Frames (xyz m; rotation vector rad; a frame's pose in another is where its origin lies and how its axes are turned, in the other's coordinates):
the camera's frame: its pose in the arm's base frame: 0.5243 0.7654 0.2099 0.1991 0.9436 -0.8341
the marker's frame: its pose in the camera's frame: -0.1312 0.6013 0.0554 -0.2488 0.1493 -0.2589
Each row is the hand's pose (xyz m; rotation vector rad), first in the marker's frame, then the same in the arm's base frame.
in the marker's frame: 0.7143 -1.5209 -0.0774 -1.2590 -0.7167 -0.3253
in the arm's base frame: 0.0384 -0.1825 0.4453 -1.5092 0.9417 -0.2079
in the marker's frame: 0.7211 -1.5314 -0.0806 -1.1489 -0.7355 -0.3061
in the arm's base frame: 0.0300 -0.1922 0.4443 -1.4228 0.9036 -0.2756
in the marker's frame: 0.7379 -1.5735 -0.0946 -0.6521 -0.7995 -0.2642
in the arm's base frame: -0.0049 -0.2241 0.4480 -1.0545 0.7163 -0.5879
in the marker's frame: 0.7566 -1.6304 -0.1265 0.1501 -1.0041 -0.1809
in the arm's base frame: -0.0629 -0.2593 0.4509 -0.4860 0.2151 -0.9532
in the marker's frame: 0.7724 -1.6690 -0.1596 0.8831 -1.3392 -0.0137
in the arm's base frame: -0.1115 -0.2803 0.4461 0.0020 -0.4537 -1.0481
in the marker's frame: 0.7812 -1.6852 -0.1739 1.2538 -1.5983 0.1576
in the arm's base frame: -0.1322 -0.2904 0.4423 0.2368 -0.8809 -0.9475
